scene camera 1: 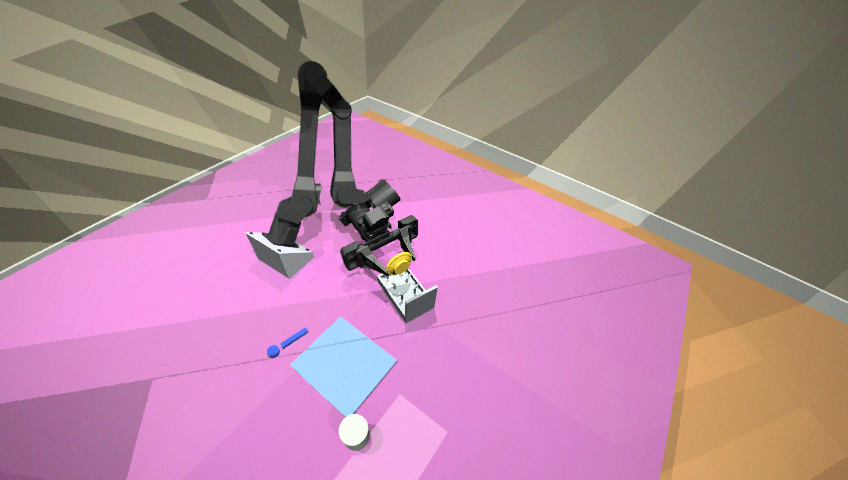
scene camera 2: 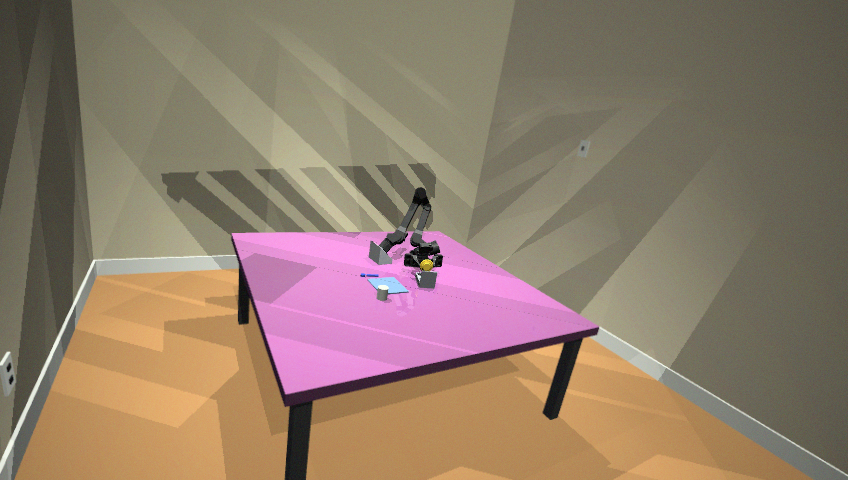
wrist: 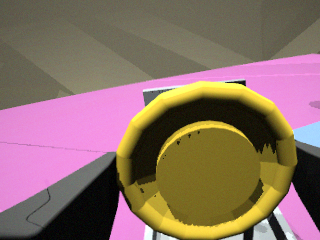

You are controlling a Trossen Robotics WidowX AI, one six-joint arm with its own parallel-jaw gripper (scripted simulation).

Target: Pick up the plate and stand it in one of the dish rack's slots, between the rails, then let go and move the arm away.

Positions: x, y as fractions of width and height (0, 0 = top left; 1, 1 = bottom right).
Labels:
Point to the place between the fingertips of my gripper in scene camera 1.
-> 0.47, 0.56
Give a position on a white cup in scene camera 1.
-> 0.42, 0.90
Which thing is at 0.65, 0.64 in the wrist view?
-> A yellow plate.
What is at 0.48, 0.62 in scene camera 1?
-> A grey dish rack.

